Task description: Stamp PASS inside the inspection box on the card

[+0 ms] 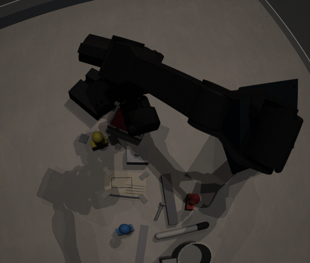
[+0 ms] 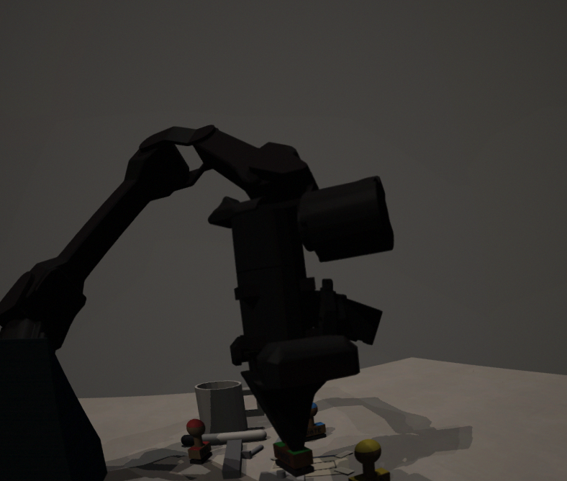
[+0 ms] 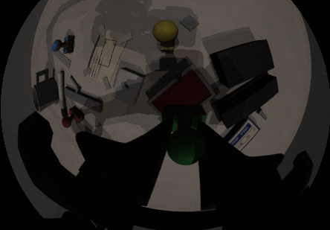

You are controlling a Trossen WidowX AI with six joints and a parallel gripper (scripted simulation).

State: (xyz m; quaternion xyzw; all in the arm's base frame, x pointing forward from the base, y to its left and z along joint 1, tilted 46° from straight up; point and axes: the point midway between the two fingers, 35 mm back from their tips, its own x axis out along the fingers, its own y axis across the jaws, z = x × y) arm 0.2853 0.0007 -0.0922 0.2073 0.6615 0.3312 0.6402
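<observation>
Right now the red ink pad is 9 cm below my gripper tip. Round my gripper tip: green-knobbed stamp: right at my gripper tip; blue pad tin: 15 cm to the right, 8 cm below, 4 cm behind; yellow stamp: 8 cm ahead, 7 cm below, 4 cm to the left.
</observation>
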